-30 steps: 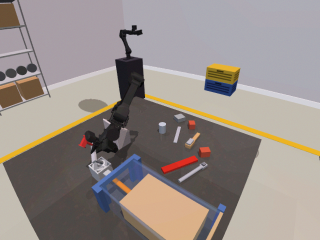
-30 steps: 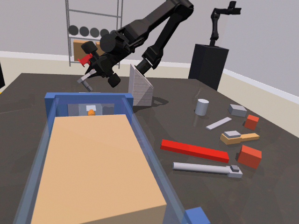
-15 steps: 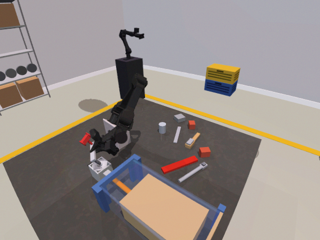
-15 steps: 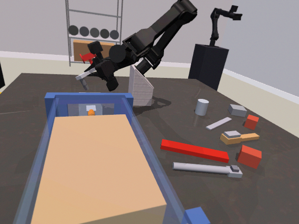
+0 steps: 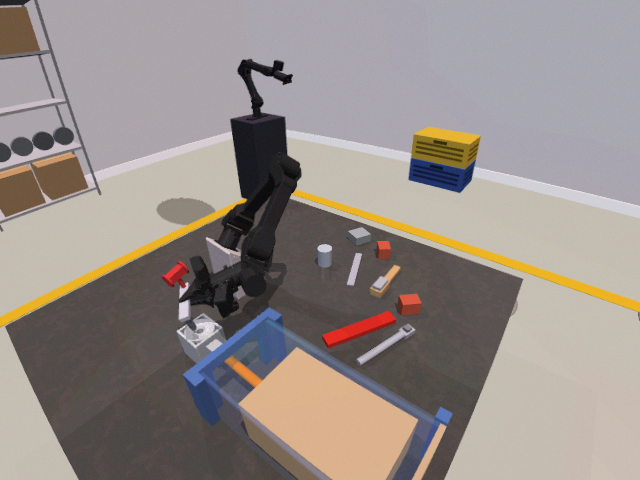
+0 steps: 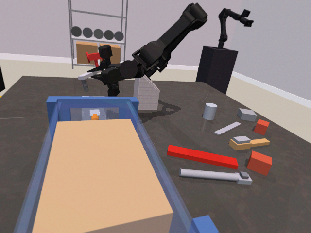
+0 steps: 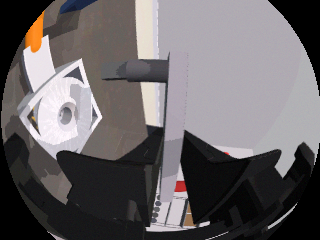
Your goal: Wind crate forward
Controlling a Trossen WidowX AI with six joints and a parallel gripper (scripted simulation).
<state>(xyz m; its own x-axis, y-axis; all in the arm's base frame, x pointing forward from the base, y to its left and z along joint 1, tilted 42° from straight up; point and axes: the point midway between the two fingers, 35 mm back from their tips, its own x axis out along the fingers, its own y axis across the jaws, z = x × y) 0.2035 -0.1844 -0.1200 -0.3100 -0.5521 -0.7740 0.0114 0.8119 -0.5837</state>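
My gripper tip is 40 mm below the red knob, 40 mm past it and 30 mm to the right of it. From my gripper tip the other things lie so: winch handle 10 mm to the left, 10 mm behind, 10 mm above; white winch 160 mm below, 10 mm to the left; clear-panelled cubby 420 mm ahead, 70 mm below, 60 mm to the left.
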